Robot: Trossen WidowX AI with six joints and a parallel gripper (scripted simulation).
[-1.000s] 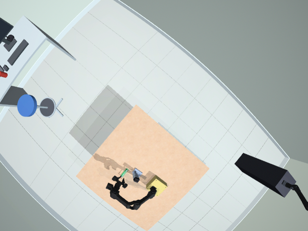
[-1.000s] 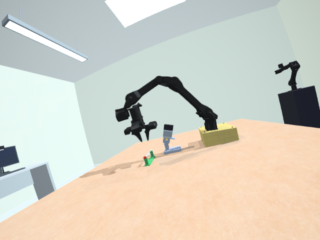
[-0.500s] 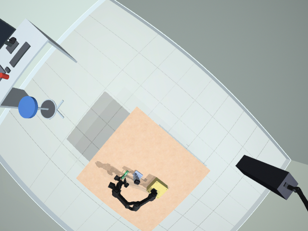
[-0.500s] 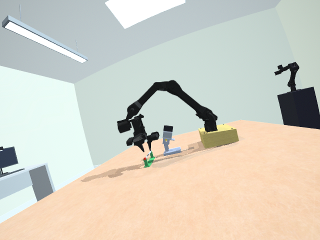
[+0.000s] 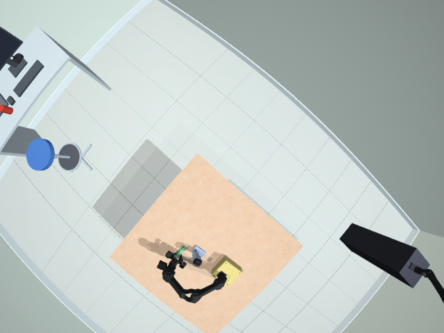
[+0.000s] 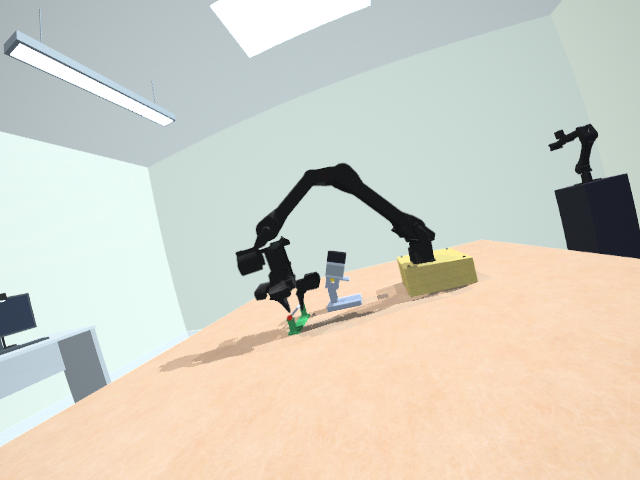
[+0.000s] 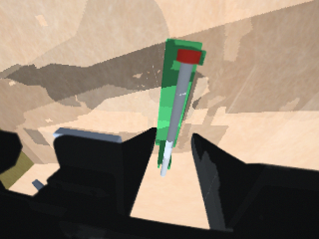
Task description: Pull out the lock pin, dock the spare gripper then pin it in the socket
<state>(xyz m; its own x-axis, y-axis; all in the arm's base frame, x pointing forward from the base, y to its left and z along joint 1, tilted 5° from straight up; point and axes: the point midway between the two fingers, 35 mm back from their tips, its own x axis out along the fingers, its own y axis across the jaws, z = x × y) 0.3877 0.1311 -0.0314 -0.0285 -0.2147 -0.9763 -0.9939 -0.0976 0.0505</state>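
Now: gripper tip 10 mm to the right of the green stand and 20 mm above it. The rest, counted from my gripper tip: mount (110 mm behind, 110 mm to the right, 10 mm above); spare gripper (120 mm behind, 110 mm to the right, 80 mm above).
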